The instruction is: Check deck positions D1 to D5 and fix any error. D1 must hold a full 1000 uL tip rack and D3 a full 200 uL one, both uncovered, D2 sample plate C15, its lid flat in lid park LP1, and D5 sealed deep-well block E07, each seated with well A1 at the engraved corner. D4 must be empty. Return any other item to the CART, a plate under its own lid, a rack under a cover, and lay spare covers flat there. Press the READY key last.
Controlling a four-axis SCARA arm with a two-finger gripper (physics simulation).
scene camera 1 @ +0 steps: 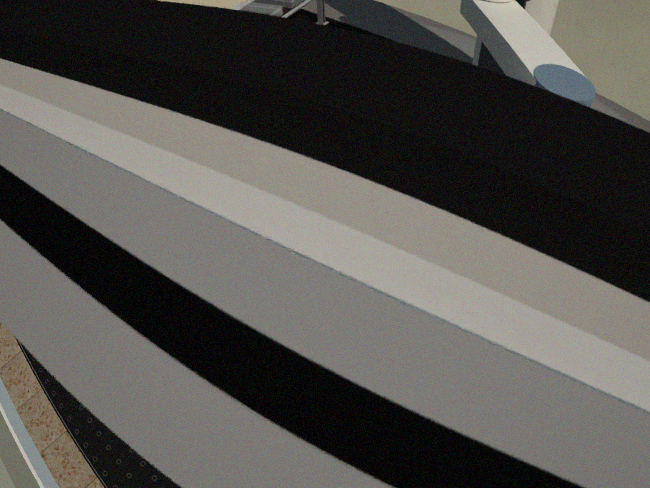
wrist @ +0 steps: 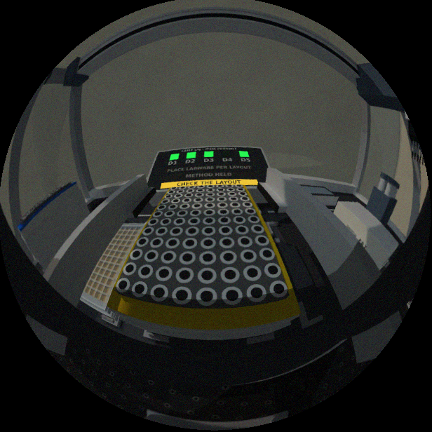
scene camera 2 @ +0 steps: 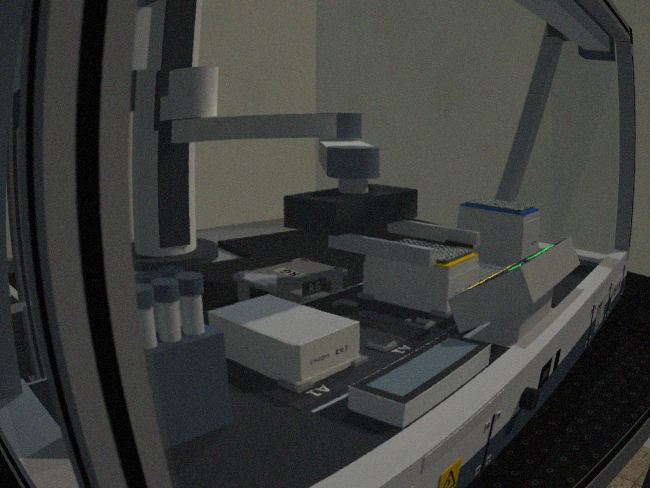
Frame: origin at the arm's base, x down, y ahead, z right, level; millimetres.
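Where they show: gripper, fingertip midpoint: (scene camera 2: pixel 457 248).
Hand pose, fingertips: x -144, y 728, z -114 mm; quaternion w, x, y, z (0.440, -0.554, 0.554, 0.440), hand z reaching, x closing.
After its pixels a point has its place.
My gripper (scene camera 2: pixel 455 246) {x -144, y 728, z -114 mm} (wrist: pixel 204 177) is open, its two fingers level along the long sides of the yellow-rimmed tip rack (scene camera 2: pixel 406 283) (wrist: pixel 207 257), near its top. That rack is uncovered and shows rows of tips. The blue-rimmed tip rack (scene camera 2: pixel 496 231) (wrist: pixel 47 202) stands beyond the left finger. A plate with tan wells (wrist: pixel 111 265) lies between the two racks. The white block marked E07 (scene camera 2: pixel 328 341) {x -106, y 795, z 128 mm} (wrist: pixel 356 218) sits at the near position by an A1 mark. The display panel (wrist: pixel 205 169) has D1, D2, D3 and D5 lit, D4 unlit, and reads CHECK THE LAYOUT.
A blue tube holder (scene camera 2: pixel 189 388) (wrist: pixel 382 206) stands at the left. A stand marked RG (scene camera 2: pixel 316 286) is behind the white block. A low box with a blue top (scene camera 2: pixel 420 367) lies along the front edge. Large blurred bands hide the deck in scene camera 1.
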